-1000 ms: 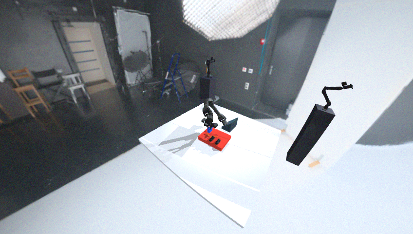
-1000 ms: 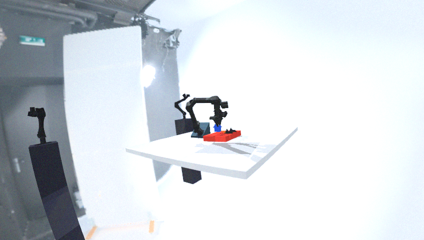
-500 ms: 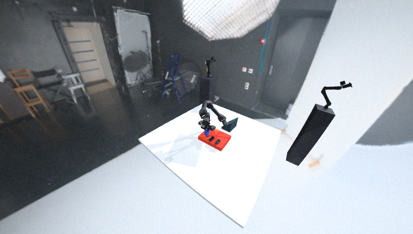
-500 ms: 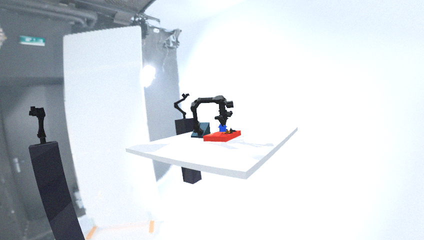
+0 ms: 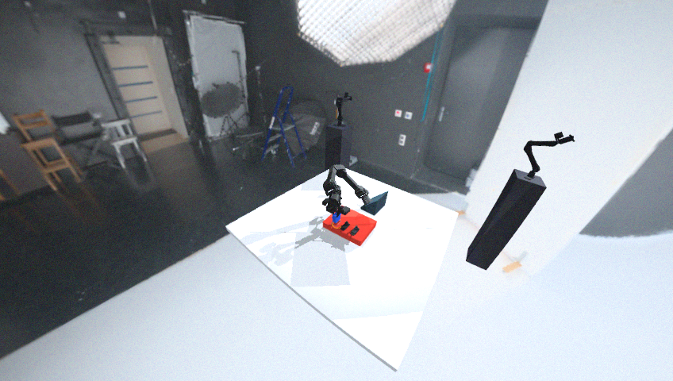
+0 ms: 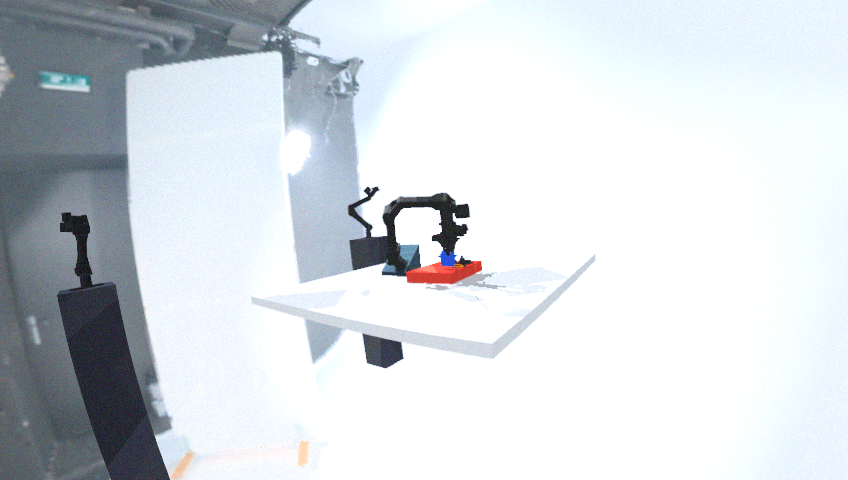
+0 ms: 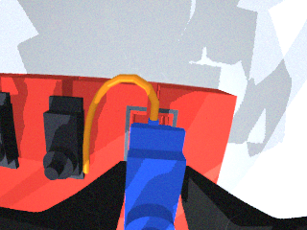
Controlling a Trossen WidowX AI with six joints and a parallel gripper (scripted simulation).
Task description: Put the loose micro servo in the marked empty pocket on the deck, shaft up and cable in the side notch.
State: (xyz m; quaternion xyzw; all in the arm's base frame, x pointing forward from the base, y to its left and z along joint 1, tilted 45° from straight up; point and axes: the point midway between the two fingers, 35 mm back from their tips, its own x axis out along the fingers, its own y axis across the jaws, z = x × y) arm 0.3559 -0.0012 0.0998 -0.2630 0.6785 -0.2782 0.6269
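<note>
The red deck lies 120 mm behind my gripper tip, 70 mm to the left of it and 90 mm below it.
</note>
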